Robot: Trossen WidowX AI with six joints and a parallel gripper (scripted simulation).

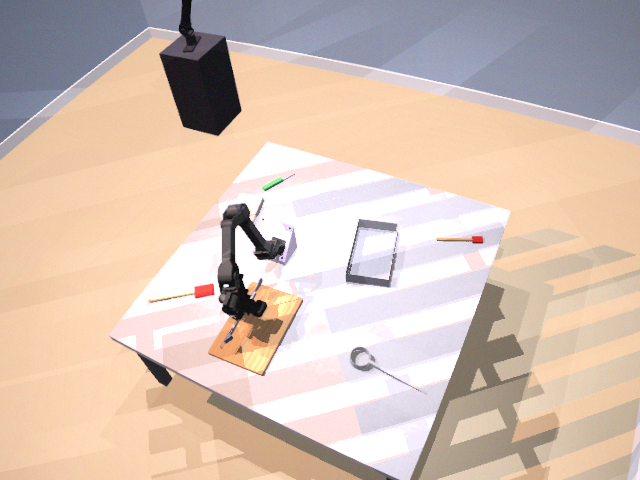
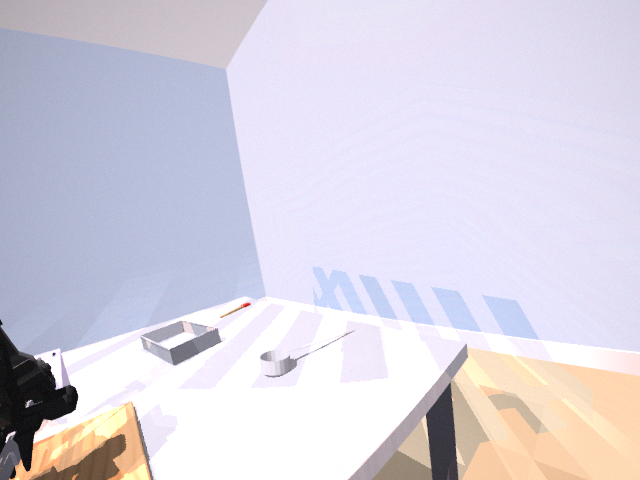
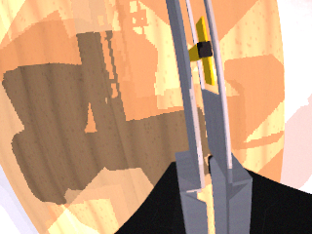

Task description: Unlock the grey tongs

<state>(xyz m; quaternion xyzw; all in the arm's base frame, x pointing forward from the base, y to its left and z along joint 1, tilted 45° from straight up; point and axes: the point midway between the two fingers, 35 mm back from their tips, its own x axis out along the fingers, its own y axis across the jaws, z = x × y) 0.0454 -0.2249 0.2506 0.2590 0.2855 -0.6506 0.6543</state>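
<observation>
My gripper tip is now 40 mm short of the wooden board, 10 mm to the left of it and 40 mm above it. Round my gripper tip: yellow lock piece (50 mm to the right, 40 mm above); red-headed spatula (300 mm behind, 40 mm below); grey roasting tin (330 mm ahead, 490 mm to the left, 20 mm below).
</observation>
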